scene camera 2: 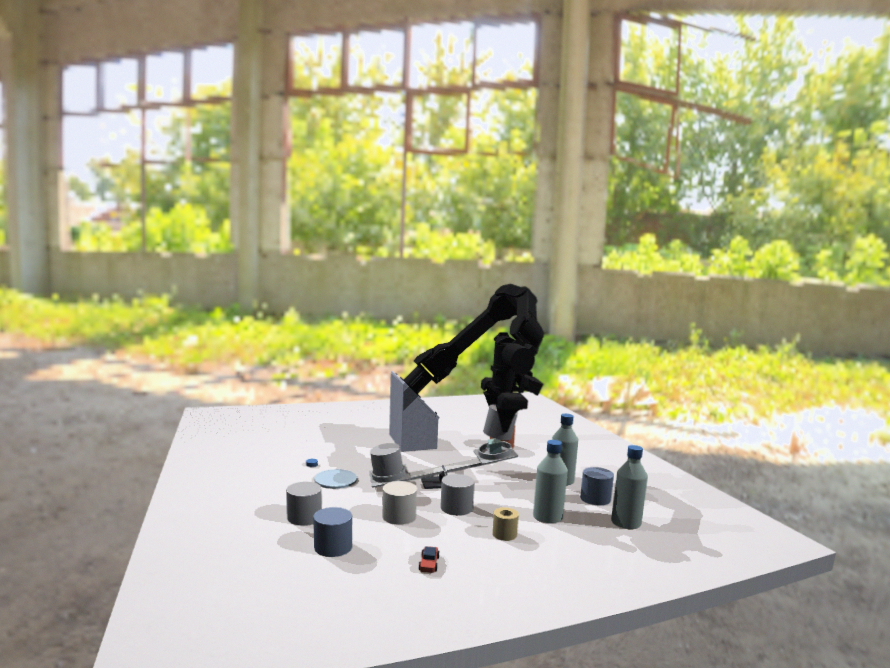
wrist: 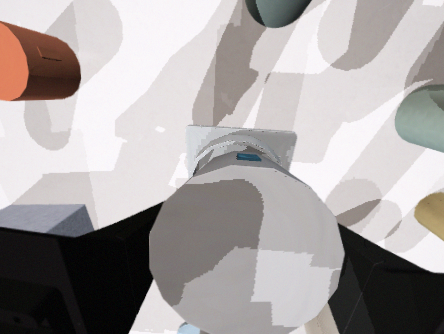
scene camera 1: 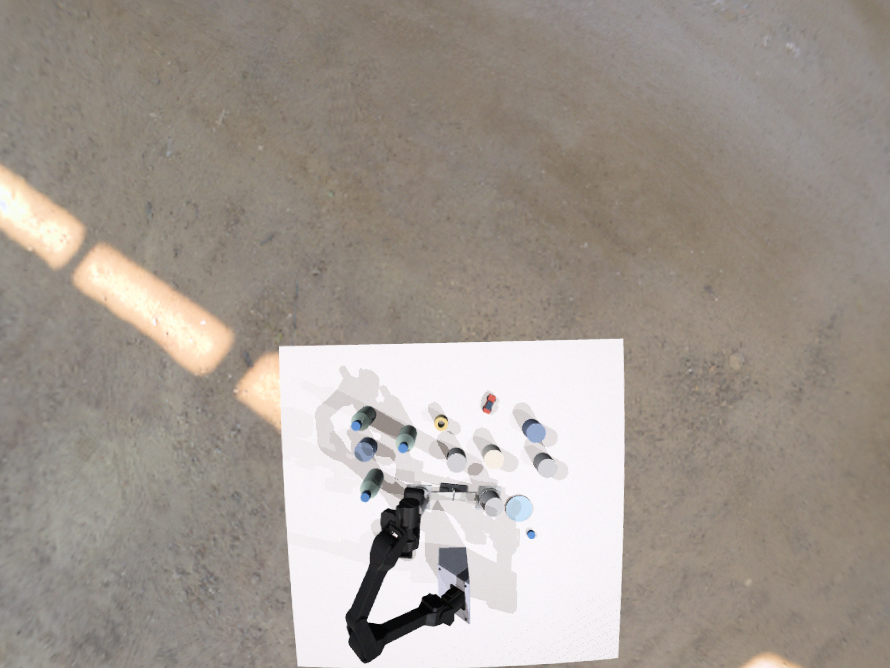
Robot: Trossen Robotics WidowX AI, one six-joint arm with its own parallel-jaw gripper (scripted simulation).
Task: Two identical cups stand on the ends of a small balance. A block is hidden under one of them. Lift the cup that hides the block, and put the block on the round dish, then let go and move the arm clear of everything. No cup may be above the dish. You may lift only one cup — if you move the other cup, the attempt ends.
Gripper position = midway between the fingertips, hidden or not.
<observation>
The gripper (scene camera 2: 500, 427) carries a grey cup (wrist: 243, 238). Further things: a grey cup (scene camera 2: 386, 459), a grey cup (scene camera 2: 303, 499), a grey cup (scene camera 2: 457, 491) and a balance (scene camera 2: 484, 457).
The balance also shows in the wrist view (wrist: 203, 143). The gripper also shows in the wrist view (wrist: 241, 209).
</observation>
